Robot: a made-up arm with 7 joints. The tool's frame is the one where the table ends. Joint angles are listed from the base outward.
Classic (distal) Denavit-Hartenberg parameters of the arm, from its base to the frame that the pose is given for. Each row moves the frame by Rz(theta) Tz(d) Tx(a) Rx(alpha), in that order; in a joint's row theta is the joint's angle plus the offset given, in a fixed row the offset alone. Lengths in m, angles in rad.
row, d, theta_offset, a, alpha
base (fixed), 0, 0, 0, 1.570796
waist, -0.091, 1.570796, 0, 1.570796
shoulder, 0, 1.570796, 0, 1.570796
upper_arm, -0.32, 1.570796, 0, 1.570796
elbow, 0, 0, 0, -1.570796
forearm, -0.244, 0, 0, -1.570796
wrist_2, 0, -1.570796, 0, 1.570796
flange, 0, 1.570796, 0, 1.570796
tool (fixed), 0, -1.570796, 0, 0
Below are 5 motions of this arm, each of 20 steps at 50 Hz.
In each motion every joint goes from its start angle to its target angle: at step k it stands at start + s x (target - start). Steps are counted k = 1, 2, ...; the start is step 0. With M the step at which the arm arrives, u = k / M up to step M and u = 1 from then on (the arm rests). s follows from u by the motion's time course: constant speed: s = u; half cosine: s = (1 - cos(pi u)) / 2; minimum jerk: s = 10 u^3 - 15 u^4 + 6 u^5.
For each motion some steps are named. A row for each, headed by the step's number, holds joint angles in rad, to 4 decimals.
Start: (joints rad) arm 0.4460 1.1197 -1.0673 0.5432 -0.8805 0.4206 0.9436
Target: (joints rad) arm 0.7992 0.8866 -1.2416 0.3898 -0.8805 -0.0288 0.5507
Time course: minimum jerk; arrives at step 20
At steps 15, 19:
15: 0.7626 0.9107 -1.2236 0.4057 -0.8805 0.0177 0.5914
19: 0.7988 0.8869 -1.2414 0.3900 -0.8805 -0.0283 0.5512

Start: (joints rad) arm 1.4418 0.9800 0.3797 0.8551 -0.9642 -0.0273 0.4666
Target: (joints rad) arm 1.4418 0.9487 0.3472 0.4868 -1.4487 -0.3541 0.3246
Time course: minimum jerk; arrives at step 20
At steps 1, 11, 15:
1: 1.4418 0.9800 0.3797 0.8547 -0.9648 -0.0277 0.4664
11: 1.4418 0.9614 0.3604 0.6367 -1.2516 -0.2211 0.3824
15: 1.4418 0.9519 0.3506 0.5249 -1.3985 -0.3203 0.3393

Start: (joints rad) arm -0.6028 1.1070 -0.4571 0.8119 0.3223 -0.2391 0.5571
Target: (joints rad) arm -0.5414 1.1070 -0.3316 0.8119 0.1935 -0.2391 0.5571
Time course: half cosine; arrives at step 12
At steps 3, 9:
3: -0.5938 1.1070 -0.4387 0.8119 0.3034 -0.2391 0.5571
9: -0.5504 1.1070 -0.3500 0.8119 0.2124 -0.2391 0.5571

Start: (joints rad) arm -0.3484 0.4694 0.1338 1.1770 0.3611 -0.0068 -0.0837
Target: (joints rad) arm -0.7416 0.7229 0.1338 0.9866 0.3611 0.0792 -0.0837
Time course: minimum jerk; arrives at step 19
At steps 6, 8, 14, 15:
6: -0.4210 0.5162 0.1338 1.1419 0.3611 0.0091 -0.0837
8: -0.4878 0.5592 0.1338 1.1095 0.3611 0.0237 -0.0837
14: -0.6953 0.6930 0.1338 1.0090 0.3611 0.0691 -0.0837
15: -0.7155 0.7061 0.1338 0.9992 0.3611 0.0735 -0.0837

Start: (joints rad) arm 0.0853 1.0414 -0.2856 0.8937 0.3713 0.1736 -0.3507
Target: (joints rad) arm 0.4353 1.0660 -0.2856 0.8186 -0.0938 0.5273 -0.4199
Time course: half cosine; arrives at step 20
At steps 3, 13, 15, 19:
3: 0.1044 1.0427 -0.2856 0.8896 0.3460 0.1929 -0.3545
13: 0.3397 1.0593 -0.2856 0.8391 0.0332 0.4307 -0.4010
15: 0.3840 1.0624 -0.2856 0.8296 -0.0257 0.4755 -0.4098
19: 0.4331 1.0658 -0.2856 0.8191 -0.0909 0.5251 -0.4195

